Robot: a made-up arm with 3 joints.
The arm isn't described. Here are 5 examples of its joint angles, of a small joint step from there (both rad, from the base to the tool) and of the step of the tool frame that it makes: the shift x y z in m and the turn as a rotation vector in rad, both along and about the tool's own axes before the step.
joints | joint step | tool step
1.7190 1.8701 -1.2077 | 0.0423 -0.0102 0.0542 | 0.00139 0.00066 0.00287 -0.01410 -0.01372 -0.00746
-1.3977 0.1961 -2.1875 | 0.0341 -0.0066 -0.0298 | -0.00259 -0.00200 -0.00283 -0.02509 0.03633 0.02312
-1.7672 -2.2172 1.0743 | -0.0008 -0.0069 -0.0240 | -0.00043 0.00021 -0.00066 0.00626 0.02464 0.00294
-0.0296 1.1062 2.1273 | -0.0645 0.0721 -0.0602 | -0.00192 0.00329 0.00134 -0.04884 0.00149 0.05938
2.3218 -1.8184 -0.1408 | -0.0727 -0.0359 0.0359 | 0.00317 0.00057 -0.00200 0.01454 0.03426 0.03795
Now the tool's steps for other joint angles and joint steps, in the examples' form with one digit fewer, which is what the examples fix.
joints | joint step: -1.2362 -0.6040 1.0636 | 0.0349 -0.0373 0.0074
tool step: 0.0006 -0.0018 0.0057 0.0463 -0.0278 -0.0068
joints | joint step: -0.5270 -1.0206 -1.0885 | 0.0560 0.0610 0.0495
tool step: -0.0023 -0.0027 0.0052 0.0683 -0.0963 -0.0028
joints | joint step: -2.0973 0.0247 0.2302 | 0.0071 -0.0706 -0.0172
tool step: -0.0043 0.0029 0.0009 0.0224 0.0171 0.0673
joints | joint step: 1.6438 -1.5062 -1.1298 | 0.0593 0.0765 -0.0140
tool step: -0.0016 -0.0017 0.0025 0.0719 -0.0450 -0.0266
